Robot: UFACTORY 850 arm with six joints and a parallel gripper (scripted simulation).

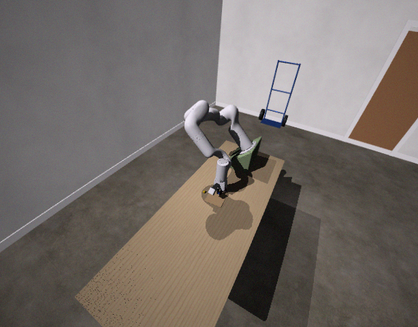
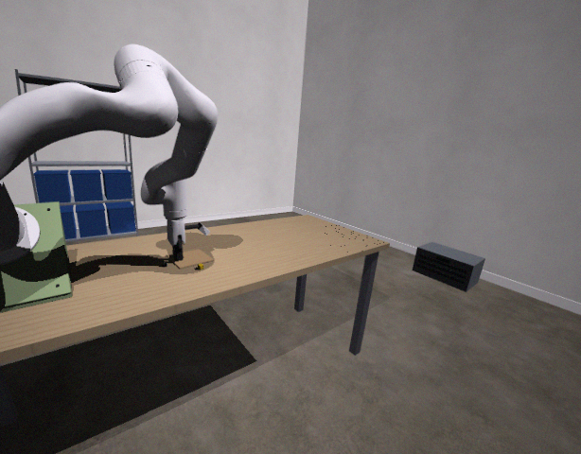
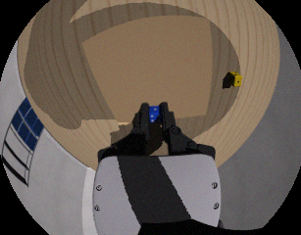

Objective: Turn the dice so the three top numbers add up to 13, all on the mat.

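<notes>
Now: the blue die 10 mm below my hand. From my hand the other things lie so: black die 60 mm behind, 30 mm to the right, 20 mm below; tan mat 50 mm ahead, 20 mm below; yellow die 50 mm ahead, 110 mm to the right, 20 mm below.
</notes>
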